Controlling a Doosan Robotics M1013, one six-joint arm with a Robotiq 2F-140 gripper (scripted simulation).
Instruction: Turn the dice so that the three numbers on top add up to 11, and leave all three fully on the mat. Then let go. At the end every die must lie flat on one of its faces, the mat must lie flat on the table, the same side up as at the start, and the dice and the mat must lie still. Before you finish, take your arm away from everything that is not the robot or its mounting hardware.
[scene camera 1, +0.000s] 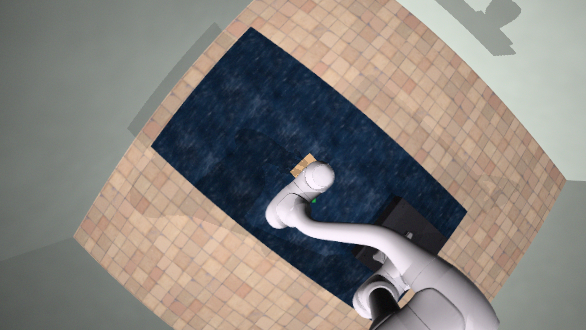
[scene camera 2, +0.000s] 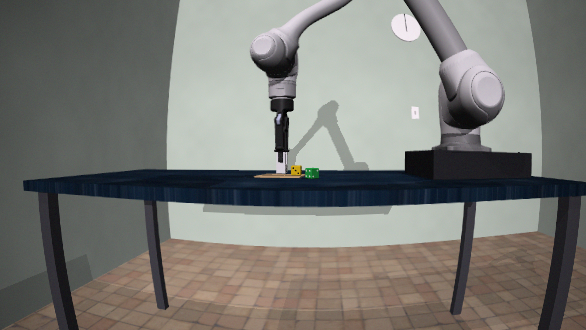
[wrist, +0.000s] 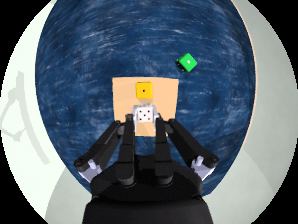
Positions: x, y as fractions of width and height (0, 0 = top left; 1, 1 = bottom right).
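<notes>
My gripper (scene camera 2: 0.48, 0.52). Wrist view: tan mat (wrist: 0.56, 0.40), my gripper (wrist: 0.48, 0.49).
</notes>
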